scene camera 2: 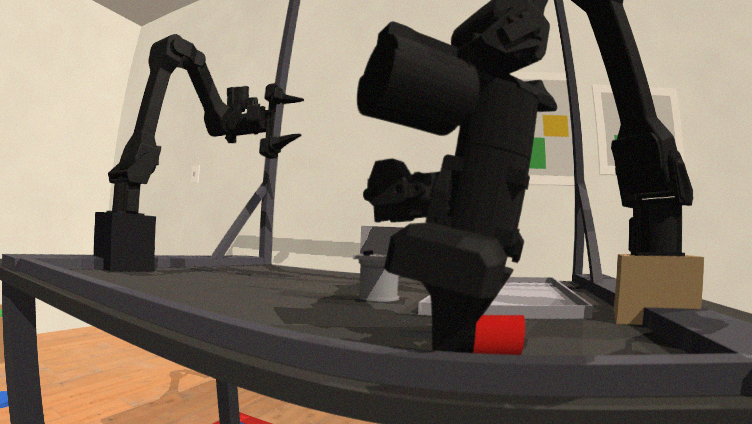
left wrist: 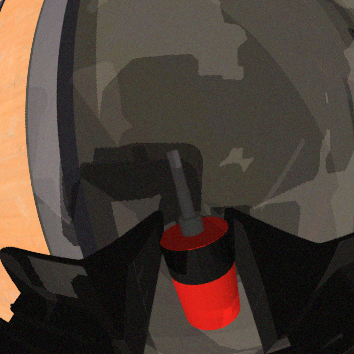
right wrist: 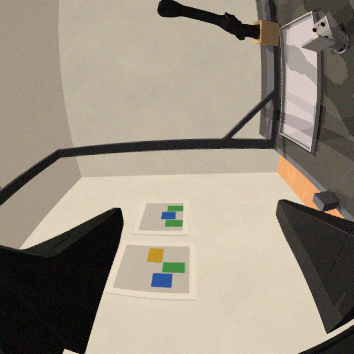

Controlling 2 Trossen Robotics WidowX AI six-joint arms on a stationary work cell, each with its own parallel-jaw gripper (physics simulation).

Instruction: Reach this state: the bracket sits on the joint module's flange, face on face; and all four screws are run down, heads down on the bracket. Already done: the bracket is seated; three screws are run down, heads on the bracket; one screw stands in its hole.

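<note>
A power screwdriver with a red and black body and thin grey bit lies on its side on the table. My left gripper points down, shut on its black band, one finger on each side. The grey joint module stands upright, left of my left gripper in the scene view, with the grey bracket on top. A small dark shape shows at the bracket's foot; screws cannot be told apart. My right gripper is open and empty, high at the left.
A shallow light tray lies behind the screwdriver. A tan block carries the left arm's base. The raised table rail runs close beside the screwdriver. Dark frame posts stand behind the table.
</note>
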